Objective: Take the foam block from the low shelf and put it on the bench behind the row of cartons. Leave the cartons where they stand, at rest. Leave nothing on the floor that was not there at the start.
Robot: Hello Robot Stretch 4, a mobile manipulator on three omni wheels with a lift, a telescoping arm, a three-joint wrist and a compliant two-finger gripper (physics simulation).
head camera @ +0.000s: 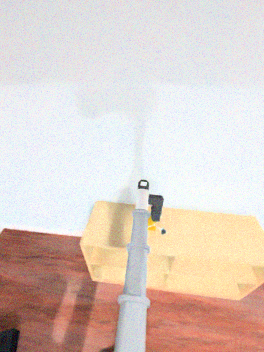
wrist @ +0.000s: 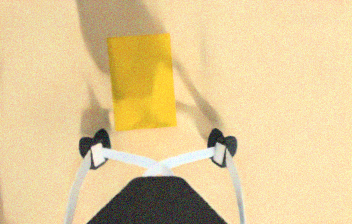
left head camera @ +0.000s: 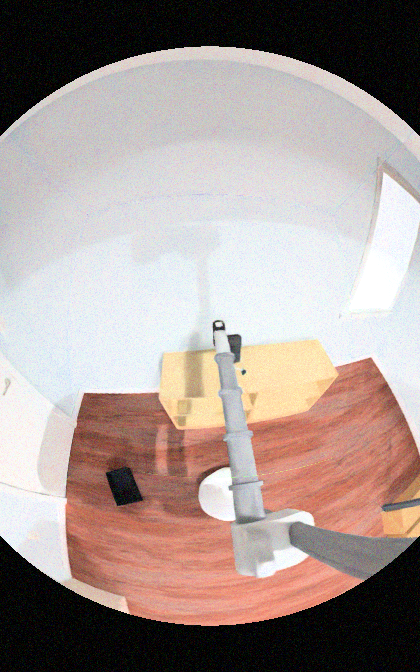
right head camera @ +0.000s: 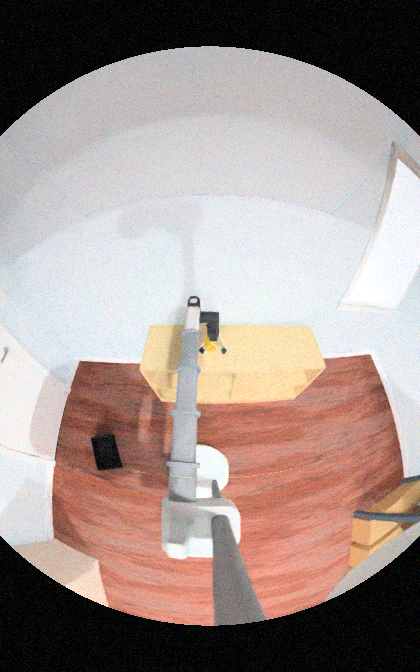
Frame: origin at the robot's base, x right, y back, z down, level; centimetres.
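Where they show: gripper, between the fingertips: [head camera: 152, 232] [wrist: 159, 141].
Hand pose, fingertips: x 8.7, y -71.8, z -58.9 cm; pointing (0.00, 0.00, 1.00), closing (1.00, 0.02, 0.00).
After its pixels a point has its place.
The yellow foam block [head camera: 151, 224] @(x 7.6, y -75.4, z -62.6 cm) [right head camera: 211, 345] [wrist: 142, 82] @(x 7.2, y -78.5, z -62.8 cm) lies on the pale wooden top of the low shelf [head camera: 210, 240] @(x 46.1, y -70.9, z -58.3 cm) [left head camera: 285, 365] [right head camera: 275, 345] [wrist: 285, 90] @(x 24.4, y -77.6, z -58.3 cm). My gripper [right head camera: 213, 350] [wrist: 159, 141] @(x 8.7, y -71.8, z -58.9 cm) is open over that top, its two dark fingertips apart with nothing between them. In the wrist view the block lies just beyond the fingertips, a little left of the middle. In the head view and left head view the arm hides part of the gripper. No row of cartons or bench can be made out for certain.
Tan box-like shapes [left head camera: 400, 520] [right head camera: 370, 530] with dark bars stand at the lower right. A black box [left head camera: 124, 486] [right head camera: 106, 451] is on the red wood floor at the left. A wall stands behind the shelf. A pale block-shaped piece [right head camera: 60, 565] shows at the lower left.
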